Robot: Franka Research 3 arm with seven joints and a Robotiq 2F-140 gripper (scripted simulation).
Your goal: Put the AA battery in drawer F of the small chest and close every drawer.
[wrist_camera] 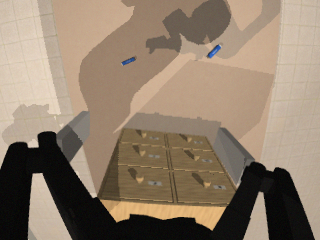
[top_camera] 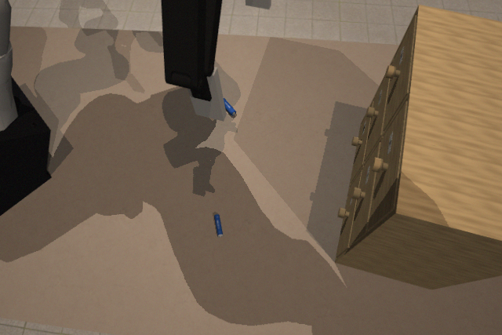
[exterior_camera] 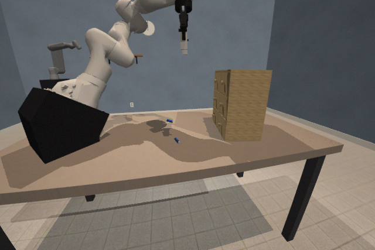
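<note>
Now: hand 28 cm short of the drawer, 2 cm to the left of it and 17 cm above it.
</note>
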